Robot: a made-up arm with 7 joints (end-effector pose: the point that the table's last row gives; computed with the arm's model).
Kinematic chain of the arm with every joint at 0, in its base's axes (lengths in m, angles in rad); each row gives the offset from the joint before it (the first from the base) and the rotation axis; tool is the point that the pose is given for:
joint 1: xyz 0 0 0.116 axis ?
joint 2: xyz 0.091 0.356 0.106 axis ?
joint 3: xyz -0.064 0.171 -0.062 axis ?
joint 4: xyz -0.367 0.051 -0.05 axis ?
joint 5: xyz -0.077 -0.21 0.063 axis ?
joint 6: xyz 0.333 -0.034 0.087 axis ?
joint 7: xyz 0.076 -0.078 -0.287 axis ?
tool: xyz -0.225 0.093 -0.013
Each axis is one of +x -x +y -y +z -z.
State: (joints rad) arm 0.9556 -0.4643 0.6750 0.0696 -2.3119 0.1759 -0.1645
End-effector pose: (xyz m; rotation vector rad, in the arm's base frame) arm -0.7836 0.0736 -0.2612 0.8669 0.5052 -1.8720
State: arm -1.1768 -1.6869 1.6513 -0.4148 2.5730 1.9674 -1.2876
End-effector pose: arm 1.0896 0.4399 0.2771 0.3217 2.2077 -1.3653
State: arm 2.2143 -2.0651 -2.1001 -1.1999 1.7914 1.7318 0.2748
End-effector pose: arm 0.0155 -0.0382 0.0327 -0.7247 -1.4075 -1.4427
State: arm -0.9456 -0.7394 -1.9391 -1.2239 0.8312 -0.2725 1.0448
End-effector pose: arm 0.6527 -0.0804 0.1151 -0.9317 -0.3947 2.4264
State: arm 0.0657 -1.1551 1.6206 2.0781 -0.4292 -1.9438 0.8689
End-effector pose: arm 0.7421 0.3061 -0.0604 -0.3933 0.0996 2.0039
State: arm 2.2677 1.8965 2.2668 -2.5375 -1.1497 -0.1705 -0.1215
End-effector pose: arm -0.5857 -0.2366 -0.2550 1.2396 1.1837 0.3998
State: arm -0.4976 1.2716 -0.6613 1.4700 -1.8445 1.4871 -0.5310
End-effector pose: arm -0.3412 0.2197 0.3943 -1.0436 -1.0201 0.2892
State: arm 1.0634 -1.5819 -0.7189 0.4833 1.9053 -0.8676 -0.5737
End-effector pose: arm -0.1991 0.3196 -0.4041 0.5227 1.1247 -1.9400
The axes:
joint 1: +z
joint 2: +y
joint 3: -z
joint 4: +x
joint 5: +z
joint 6: +y
joint 7: -y

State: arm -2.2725 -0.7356 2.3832 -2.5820 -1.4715 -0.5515 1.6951
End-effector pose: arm 0.0656 -0.3685 1.1085 -0.5264 1.8668 -0.4892
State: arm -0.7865 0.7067 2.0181 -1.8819 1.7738 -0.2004 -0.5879
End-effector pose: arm 0.7542 0.5994 0.0271 1.8026 2.4105 -0.4324
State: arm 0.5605 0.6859 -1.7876 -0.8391 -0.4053 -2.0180 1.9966
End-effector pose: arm -0.0959 0.7495 0.8256 -1.8488 1.2796 1.0028
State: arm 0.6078 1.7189 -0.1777 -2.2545 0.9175 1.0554 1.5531
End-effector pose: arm 0.0113 0.6557 0.7287 0.8937 -1.1597 -2.4397
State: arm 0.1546 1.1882 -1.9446 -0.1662 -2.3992 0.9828 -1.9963
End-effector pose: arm 0.2380 0.0345 -0.3171 -0.3431 -2.2507 0.3419
